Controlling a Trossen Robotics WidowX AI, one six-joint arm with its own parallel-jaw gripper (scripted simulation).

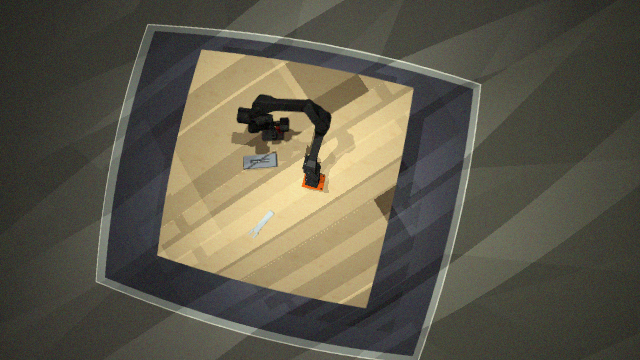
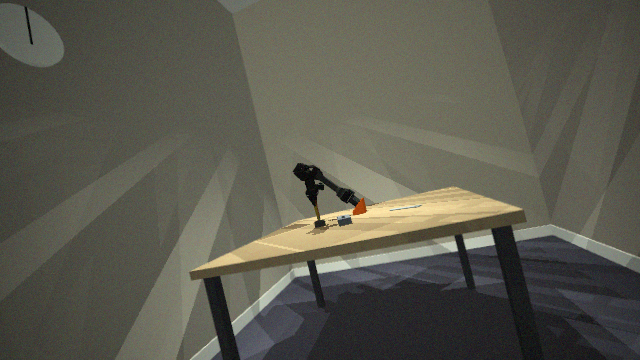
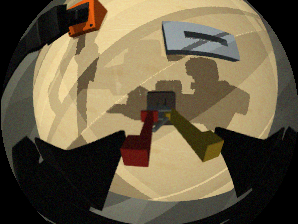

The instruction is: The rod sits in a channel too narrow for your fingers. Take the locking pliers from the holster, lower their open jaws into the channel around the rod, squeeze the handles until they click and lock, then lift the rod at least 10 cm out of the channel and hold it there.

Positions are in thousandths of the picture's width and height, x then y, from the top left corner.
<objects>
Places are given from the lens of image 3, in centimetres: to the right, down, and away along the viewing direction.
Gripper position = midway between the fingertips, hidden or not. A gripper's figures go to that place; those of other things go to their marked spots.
my gripper (image 3: 582,600): 2, 2, 9
yellow handle (image 3: 696,650): 4, 2, 6
grey channel block (image 3: 586,150): 4, -15, 14
The marked spots on the grey channel block and the yellow handle are 19 cm apart.
</objects>
